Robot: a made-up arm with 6 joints. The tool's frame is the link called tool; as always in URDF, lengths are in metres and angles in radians. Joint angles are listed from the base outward.
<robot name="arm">
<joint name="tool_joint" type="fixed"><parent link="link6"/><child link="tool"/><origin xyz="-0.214 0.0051 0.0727"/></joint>
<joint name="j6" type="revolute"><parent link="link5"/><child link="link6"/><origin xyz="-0.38 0.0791 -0.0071"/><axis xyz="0 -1 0"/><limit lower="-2.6" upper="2.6"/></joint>
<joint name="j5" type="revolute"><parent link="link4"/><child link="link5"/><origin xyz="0.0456 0.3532 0.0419"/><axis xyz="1 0 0"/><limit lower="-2.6" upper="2.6"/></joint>
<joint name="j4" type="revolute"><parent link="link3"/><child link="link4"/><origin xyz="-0.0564 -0.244 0.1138"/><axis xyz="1 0 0"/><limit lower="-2.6" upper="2.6"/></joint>
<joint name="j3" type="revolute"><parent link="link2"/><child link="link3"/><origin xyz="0.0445 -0.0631 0.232"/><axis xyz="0 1 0"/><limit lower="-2.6" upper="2.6"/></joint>
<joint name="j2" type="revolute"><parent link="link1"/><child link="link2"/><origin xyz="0.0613 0.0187 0.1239"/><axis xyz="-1 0 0"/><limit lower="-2.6" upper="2.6"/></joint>
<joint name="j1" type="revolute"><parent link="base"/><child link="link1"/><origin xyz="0 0 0.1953"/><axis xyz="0 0 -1"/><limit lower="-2.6" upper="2.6"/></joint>
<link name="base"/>
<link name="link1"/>
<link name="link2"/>
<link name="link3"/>
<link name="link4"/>
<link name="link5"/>
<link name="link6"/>
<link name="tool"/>
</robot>
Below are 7 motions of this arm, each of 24 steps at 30 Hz.
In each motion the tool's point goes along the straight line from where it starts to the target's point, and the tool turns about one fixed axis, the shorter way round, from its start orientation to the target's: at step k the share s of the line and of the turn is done. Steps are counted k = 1, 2, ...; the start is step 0. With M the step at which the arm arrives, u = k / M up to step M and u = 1 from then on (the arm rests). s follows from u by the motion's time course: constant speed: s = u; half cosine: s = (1 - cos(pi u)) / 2; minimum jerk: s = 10 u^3 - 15 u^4 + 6 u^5.
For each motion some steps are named. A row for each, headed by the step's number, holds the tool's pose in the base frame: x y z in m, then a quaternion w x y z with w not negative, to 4 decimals.
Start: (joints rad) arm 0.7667 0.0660 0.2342 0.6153 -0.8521 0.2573
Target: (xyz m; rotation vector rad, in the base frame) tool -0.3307 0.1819 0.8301 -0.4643 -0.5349 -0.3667
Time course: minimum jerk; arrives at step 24
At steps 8, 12, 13, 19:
8: -0.2471 0.3259 0.9812 0.9365 -0.1604 -0.0197 -0.3113
12: -0.2778 0.2730 0.9257 0.9398 -0.1863 -0.1093 -0.2649
13: -0.2860 0.2588 0.9108 0.9389 -0.1929 -0.1332 -0.2520
19: -0.3239 0.1937 0.8424 0.9256 -0.2213 -0.2413 -0.1901

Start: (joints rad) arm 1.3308 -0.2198 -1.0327 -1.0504 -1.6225 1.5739
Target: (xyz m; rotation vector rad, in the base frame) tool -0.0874 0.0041 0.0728 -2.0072 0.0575 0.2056
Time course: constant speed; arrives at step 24
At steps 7, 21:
7: -0.1886 0.0493 0.0869 0.3567 -0.8884 0.2761 0.0856
21: -0.1053 0.0121 0.0753 0.5048 -0.8561 0.0695 0.0867

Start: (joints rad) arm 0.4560 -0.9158 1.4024 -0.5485 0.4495 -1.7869
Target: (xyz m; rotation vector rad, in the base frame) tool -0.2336 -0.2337 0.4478 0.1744 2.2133 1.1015
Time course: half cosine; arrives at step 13
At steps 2, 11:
2: 0.0208 -0.3727 0.7171 0.1113 0.1461 0.8877 0.4223
11: -0.2181 -0.2421 0.4642 0.3129 0.0715 0.8484 0.4210

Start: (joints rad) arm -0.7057 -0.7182 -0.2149 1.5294 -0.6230 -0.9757
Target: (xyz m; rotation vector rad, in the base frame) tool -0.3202 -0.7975 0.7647 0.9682 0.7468 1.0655
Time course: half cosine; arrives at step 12
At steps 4, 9, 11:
4: 0.0547 -0.9081 0.6528 0.5459 0.4976 0.4089 0.5359
9: -0.2470 -0.8191 0.7428 0.6626 0.4467 0.3494 0.4892
11: -0.3117 -0.8000 0.7622 0.6858 0.4344 0.3356 0.4778

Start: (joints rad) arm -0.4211 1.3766 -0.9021 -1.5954 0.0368 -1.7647
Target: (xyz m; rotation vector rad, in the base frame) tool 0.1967 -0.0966 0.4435 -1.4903 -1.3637 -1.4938
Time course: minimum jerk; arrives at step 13
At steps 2, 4, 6, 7, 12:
2: 0.2421 -0.0885 0.3679 0.5294 -0.4866 -0.3185 -0.6176
4: 0.2354 -0.0897 0.3792 0.4993 -0.5014 -0.3505 -0.6135
6: 0.2234 -0.0918 0.3990 0.4440 -0.5247 -0.4047 -0.6032
7: 0.2167 -0.0930 0.4102 0.4114 -0.5363 -0.4341 -0.5955
12: 0.1969 -0.0966 0.4432 0.3104 -0.5639 -0.5154 -0.5657

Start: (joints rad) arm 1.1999 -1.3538 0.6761 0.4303 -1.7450 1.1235
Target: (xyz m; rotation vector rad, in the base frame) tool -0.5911 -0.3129 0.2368 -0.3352 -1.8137 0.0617
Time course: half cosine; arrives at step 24
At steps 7, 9, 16, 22, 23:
7: -0.7084 -0.1081 0.3122 0.8098 -0.1045 -0.5400 -0.2043
9: -0.6919 -0.1368 0.3016 0.7879 -0.1113 -0.5804 -0.1730
16: -0.6276 -0.2492 0.2602 0.6797 -0.1345 -0.7195 -0.0464
22: -0.5936 -0.3086 0.2384 0.6091 -0.1442 -0.7795 0.0217
23: -0.5917 -0.3118 0.2372 0.6050 -0.1447 -0.7825 0.0254

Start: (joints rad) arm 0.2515 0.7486 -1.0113 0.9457 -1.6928 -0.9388
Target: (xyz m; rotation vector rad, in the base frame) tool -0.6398 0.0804 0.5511 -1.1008 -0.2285 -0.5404
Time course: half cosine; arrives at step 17
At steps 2, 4, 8, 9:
2: -0.5269 0.2829 0.3663 0.7535 -0.5436 -0.0753 -0.3622
4: -0.5382 0.2626 0.3848 0.7599 -0.5411 -0.0785 -0.3515
8: -0.5760 0.1949 0.4466 0.7804 -0.5324 -0.0893 -0.3154
9: -0.5868 0.1755 0.4643 0.7860 -0.5298 -0.0923 -0.3050

